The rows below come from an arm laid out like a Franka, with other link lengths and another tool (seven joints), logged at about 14 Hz.
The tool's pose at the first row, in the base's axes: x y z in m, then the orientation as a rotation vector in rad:
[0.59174, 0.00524, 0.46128, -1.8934, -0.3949, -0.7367]
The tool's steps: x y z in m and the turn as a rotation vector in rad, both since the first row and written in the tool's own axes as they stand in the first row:
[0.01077, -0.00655, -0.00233, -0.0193, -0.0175, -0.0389]
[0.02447, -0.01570, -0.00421, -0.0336, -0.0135, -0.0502]
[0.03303, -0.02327, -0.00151, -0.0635, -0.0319, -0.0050]
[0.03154, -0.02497, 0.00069, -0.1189, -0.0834, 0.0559]
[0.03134, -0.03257, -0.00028, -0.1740, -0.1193, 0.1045]
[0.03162, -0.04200, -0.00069, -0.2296, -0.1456, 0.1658]
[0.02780, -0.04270, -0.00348, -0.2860, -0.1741, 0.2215]
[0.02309, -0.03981, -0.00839, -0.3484, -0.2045, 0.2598]
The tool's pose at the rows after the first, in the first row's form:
[0.59544, 0.00533, 0.47355, -1.9161, -0.4381, -0.7526]
[0.60003, 0.00677, 0.48942, -1.9268, -0.4424, -0.7685]
[0.60305, 0.01196, 0.49951, -1.9665, -0.4006, -0.7307]
[0.60164, 0.01475, 0.49910, -2.0438, -0.3555, -0.6581]
[0.59685, 0.01711, 0.50459, -2.1118, -0.3116, -0.6065]
[0.59155, 0.02073, 0.51152, -2.1748, -0.2475, -0.5539]
[0.58738, 0.01871, 0.51035, -2.2374, -0.1888, -0.5015]
[0.58391, 0.01330, 0.50669, -2.3055, -0.1455, -0.4595]

